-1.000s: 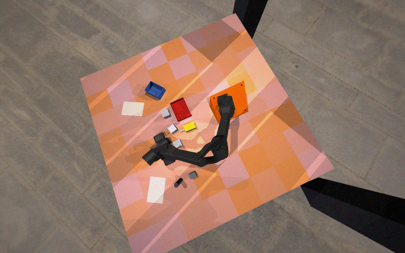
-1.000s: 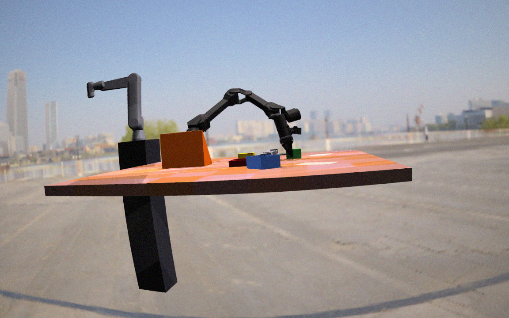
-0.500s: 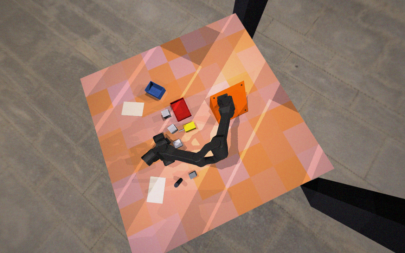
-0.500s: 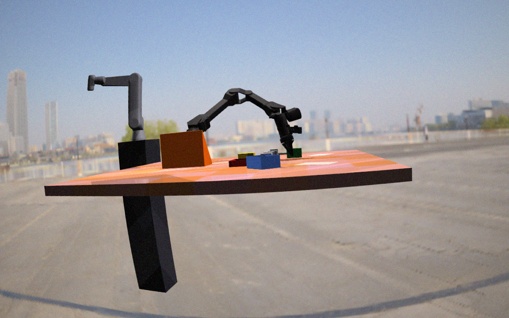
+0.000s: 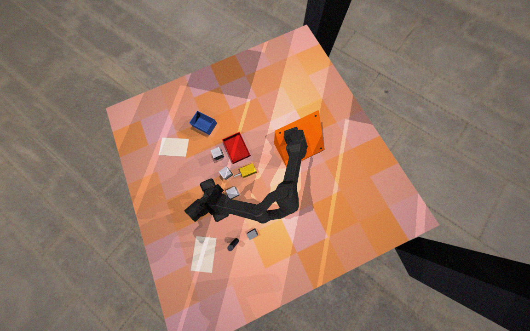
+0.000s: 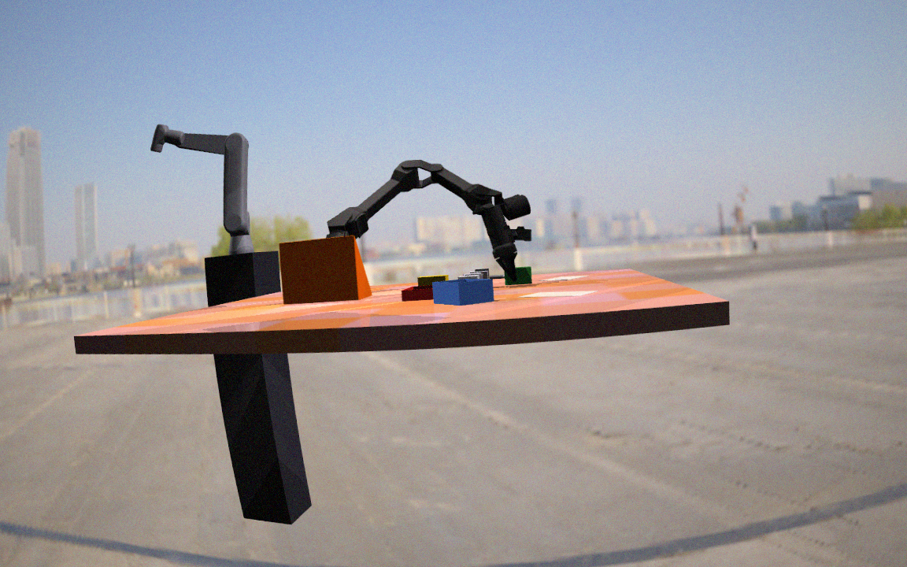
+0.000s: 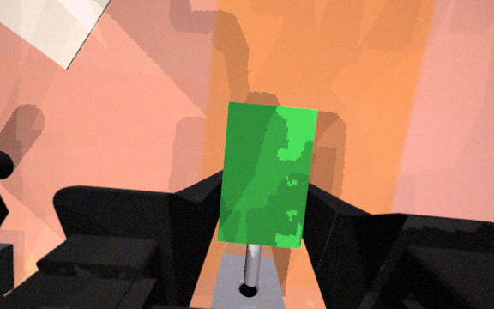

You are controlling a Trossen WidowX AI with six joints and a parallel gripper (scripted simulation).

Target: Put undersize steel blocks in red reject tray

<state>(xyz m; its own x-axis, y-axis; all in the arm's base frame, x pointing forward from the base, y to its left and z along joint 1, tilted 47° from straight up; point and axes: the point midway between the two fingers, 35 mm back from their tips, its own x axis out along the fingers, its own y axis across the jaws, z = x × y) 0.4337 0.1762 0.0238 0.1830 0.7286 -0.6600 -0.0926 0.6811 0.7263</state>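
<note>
Right now my gripper tip is 2 cm past the green GO gauge and 1 cm below it. Round my gripper tip: yellow gauge 18 cm behind, 8 cm to the right, 1 cm above; red reject tray 22 cm to the right, 19 cm behind, 1 cm below; small dark cube 20 cm to the left, 12 cm behind, 1 cm above.
</note>
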